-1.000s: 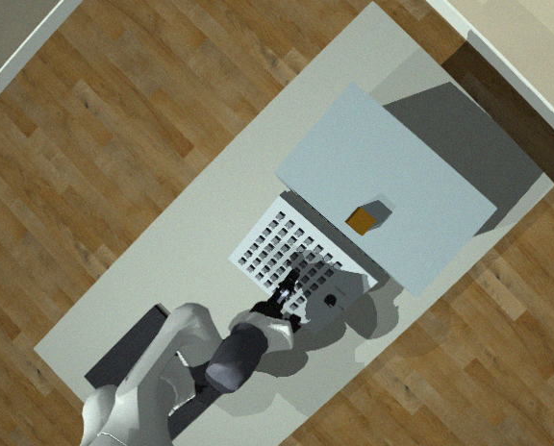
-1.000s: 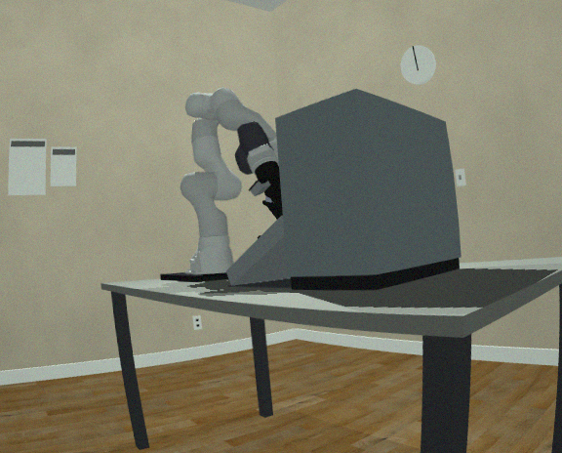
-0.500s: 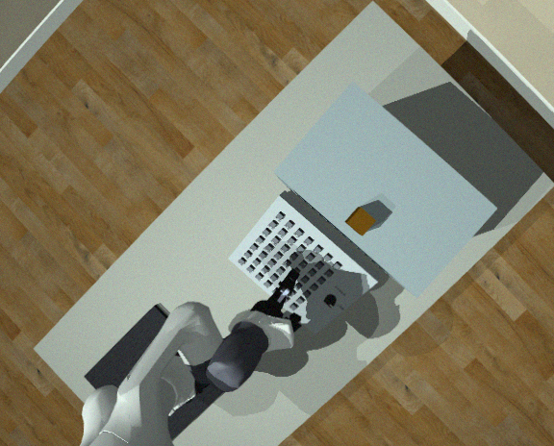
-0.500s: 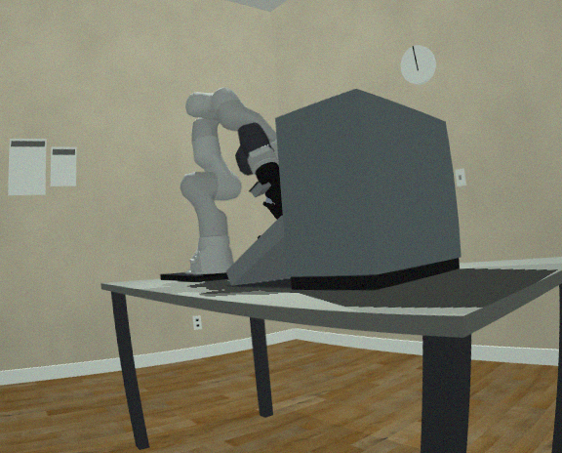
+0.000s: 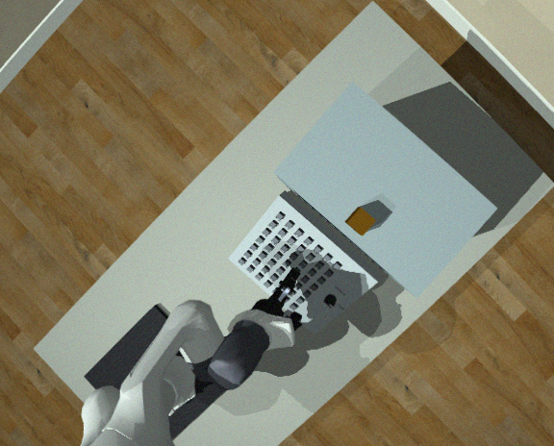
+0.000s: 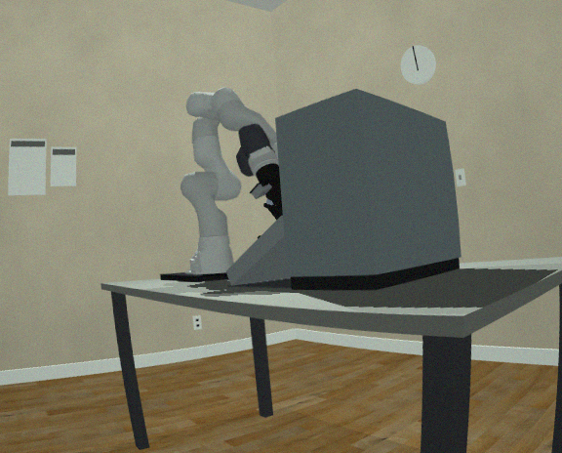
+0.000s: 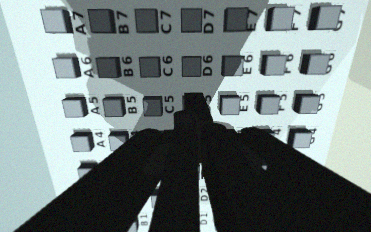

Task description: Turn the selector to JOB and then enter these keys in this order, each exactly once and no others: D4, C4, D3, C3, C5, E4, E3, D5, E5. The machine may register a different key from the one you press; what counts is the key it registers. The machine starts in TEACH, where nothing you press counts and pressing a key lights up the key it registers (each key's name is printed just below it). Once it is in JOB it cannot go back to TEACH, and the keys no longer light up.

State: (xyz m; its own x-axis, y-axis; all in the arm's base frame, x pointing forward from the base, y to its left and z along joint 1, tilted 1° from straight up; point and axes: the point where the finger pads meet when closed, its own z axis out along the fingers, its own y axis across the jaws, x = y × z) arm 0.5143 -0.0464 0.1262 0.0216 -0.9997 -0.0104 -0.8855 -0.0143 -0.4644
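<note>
My gripper is now 2 cm short of the key D4, 3 cm to the right of it and 3 cm above it. From my hand the other things lie so: D5 key: 2 cm ahead, 3 cm below; key C5: 5 cm ahead, 2 cm below; key D6: 2 cm ahead, 3 cm to the right, 3 cm below.
</note>
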